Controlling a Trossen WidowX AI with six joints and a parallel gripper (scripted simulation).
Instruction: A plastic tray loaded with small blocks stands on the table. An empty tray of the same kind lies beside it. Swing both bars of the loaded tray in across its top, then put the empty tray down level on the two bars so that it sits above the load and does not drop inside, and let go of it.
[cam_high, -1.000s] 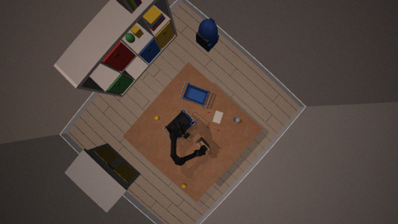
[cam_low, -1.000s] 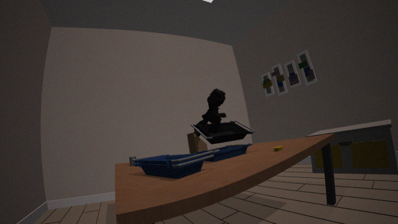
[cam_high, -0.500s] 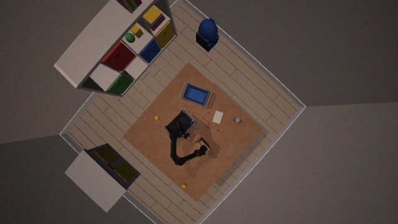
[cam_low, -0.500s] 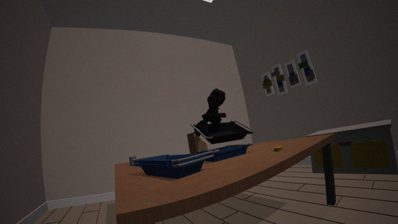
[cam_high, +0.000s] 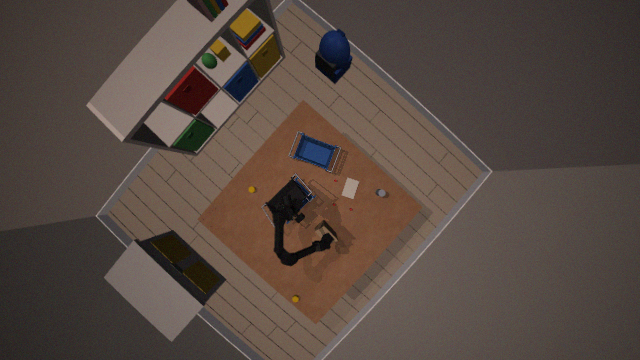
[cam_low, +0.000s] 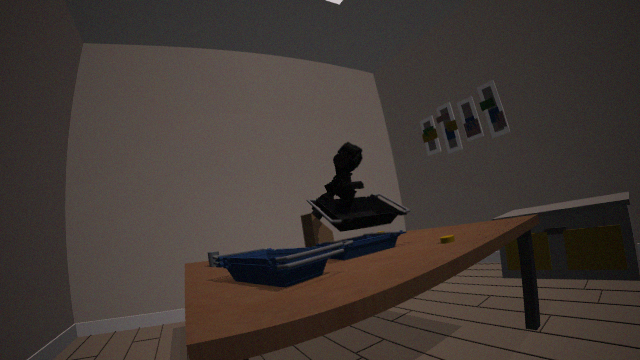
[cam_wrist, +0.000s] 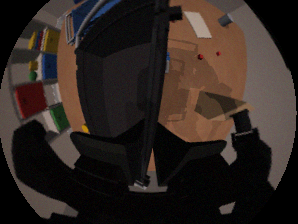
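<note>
Now: gripper tip 8 cm short of the tray, 1 cm to the right of it and 1 cm above it. Round my gripper tip: white sheet (18 cm behind, 40 cm to the right, 18 cm below); then grey cylinder (36 cm behind, 55 cm to the right, 14 cm below).
</note>
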